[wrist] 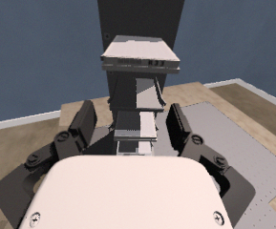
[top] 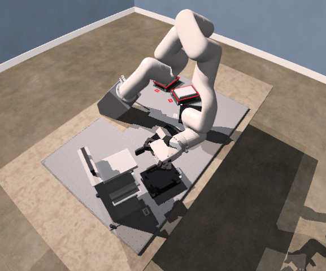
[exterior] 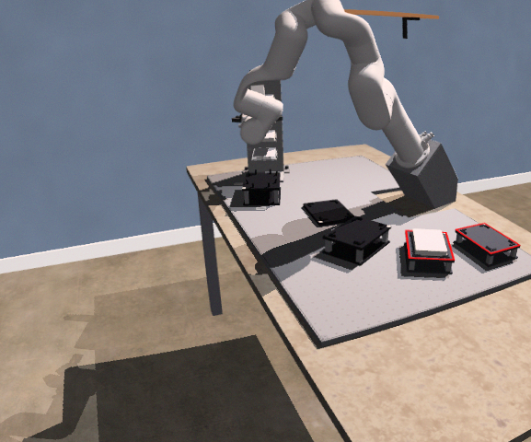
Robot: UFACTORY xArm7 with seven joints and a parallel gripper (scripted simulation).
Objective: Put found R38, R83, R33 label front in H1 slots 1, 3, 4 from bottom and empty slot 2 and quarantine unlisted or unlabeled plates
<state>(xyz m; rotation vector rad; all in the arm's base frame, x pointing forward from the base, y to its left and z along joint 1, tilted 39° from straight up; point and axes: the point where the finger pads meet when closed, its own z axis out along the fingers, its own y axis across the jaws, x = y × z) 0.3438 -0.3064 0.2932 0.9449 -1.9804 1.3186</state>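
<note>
Now: hand 2 cm past the pale plate, 10 cm to the left of it and 17 cm above it. Round my hand: plate hotel H1: 2 cm behind, 18 cm to the right, 8 cm below; then H1 deck label: 8 cm ahead, 6 cm to the right, 27 cm below; then RG deck label: 1 cm ahead, 19 cm to the left, 27 cm below.
</note>
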